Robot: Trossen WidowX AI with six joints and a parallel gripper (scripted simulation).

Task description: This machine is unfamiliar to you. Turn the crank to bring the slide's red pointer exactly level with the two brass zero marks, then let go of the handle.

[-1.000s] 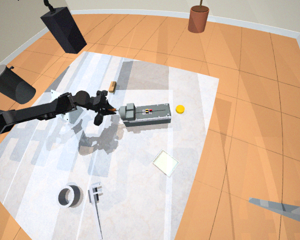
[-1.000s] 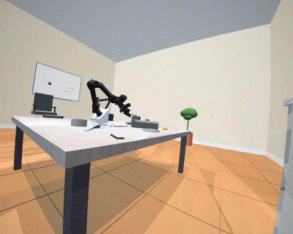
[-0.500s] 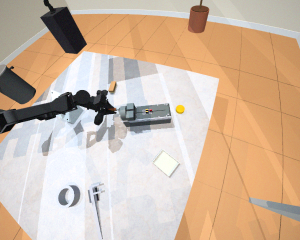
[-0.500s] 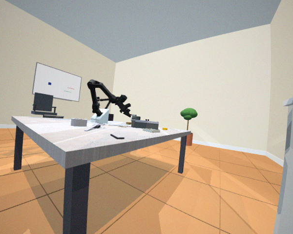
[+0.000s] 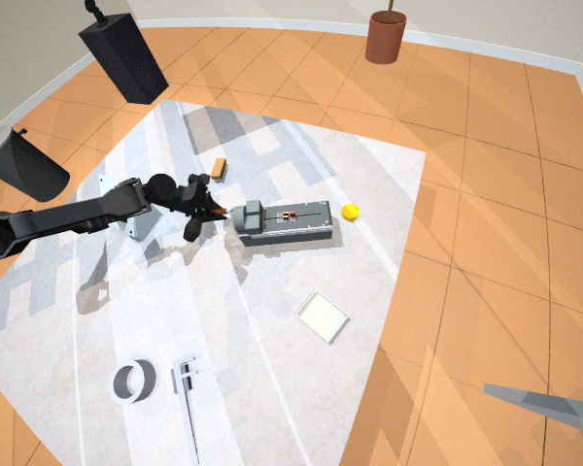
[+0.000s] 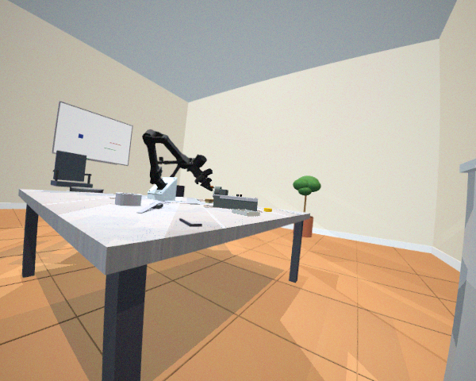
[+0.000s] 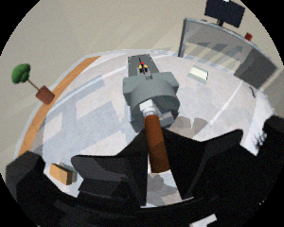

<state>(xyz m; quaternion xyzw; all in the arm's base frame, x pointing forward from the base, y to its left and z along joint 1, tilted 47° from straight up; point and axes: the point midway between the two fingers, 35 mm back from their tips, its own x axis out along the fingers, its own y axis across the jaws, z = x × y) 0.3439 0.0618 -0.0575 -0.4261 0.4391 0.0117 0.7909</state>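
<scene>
Right now my gripper tip is 17 cm short of the red pointer, 6 cm to the right of it and 1 cm above it. Round my gripper tip: orange-brown crank handle (2 cm behind, 2 cm above, 1 cm to the right); then tan block (20 cm to the left, 18 cm behind, 8 cm below); then yellow disc (32 cm ahead, 17 cm to the left, 8 cm below).
</scene>
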